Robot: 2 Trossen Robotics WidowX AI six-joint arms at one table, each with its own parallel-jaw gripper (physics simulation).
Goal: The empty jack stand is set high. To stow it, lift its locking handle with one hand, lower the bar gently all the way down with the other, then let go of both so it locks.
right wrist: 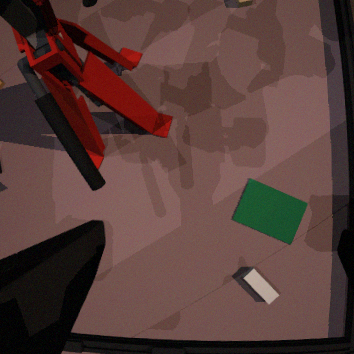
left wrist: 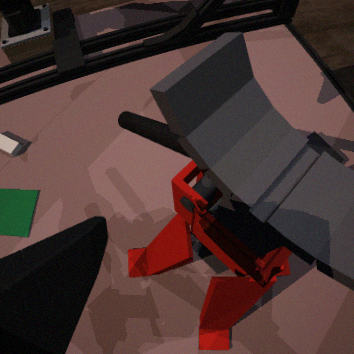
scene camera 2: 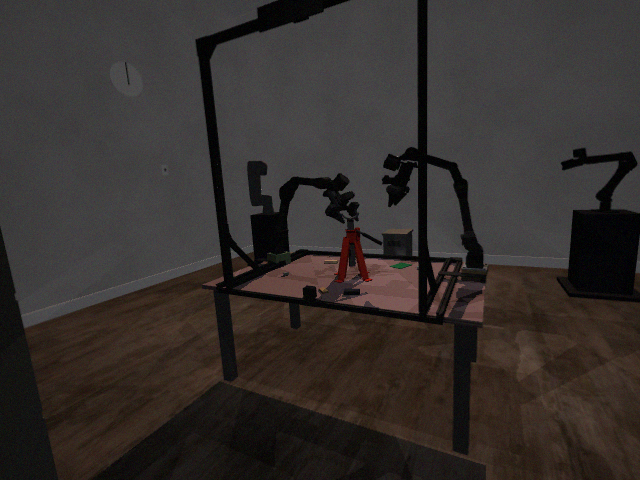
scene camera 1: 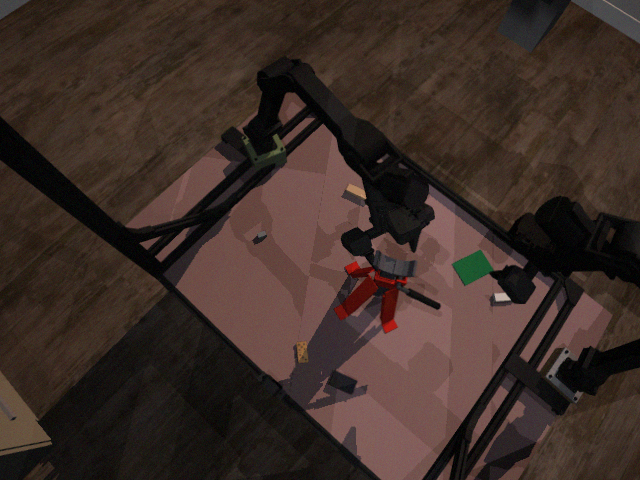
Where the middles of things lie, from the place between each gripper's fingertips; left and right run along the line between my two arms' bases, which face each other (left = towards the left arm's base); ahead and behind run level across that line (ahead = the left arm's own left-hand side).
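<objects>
Right gripper 12 cm past the dark locking handle (right wrist: 46,103), 9 cm to the right of it, 13 cm above it. From my right hand: grey saddle bar (scene camera 1: 389,267) 14 cm behind, 16 cm to the left, 14 cm below; green card (scene camera 1: 474,266) 11 cm ahead, 2 cm to the right, 32 cm below. By its middle, the green card is nearer to my right gripper than to my left hand.
Left hand 2 cm past the grey saddle bar, 8 cm above it. From my left hand: green card 23 cm ahead, 18 cm to the right, 26 cm below; dark locking handle 1 cm behind, 8 cm to the right, 7 cm below.
</objects>
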